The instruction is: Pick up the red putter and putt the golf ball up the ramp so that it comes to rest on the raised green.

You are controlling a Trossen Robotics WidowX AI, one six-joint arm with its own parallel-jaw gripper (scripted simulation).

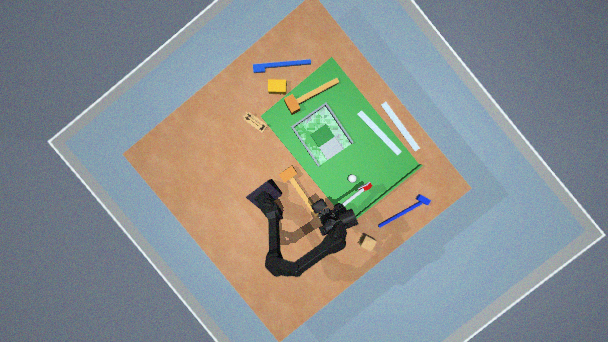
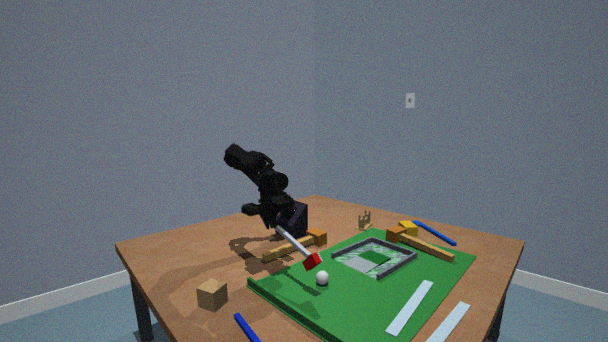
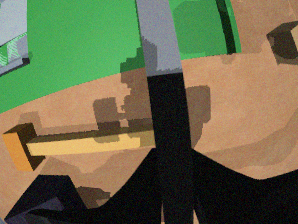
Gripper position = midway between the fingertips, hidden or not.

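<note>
A green mat (image 1: 368, 158) is visible. The mat (image 2: 351, 298) appears again together with a tan cube (image 2: 211, 295), a wooden mallet (image 2: 396, 234) and my gripper (image 2: 269, 228), which holds a red putter. Both the gripper (image 3: 168, 152) and the mat (image 3: 65, 50) are visible here as well.
</note>
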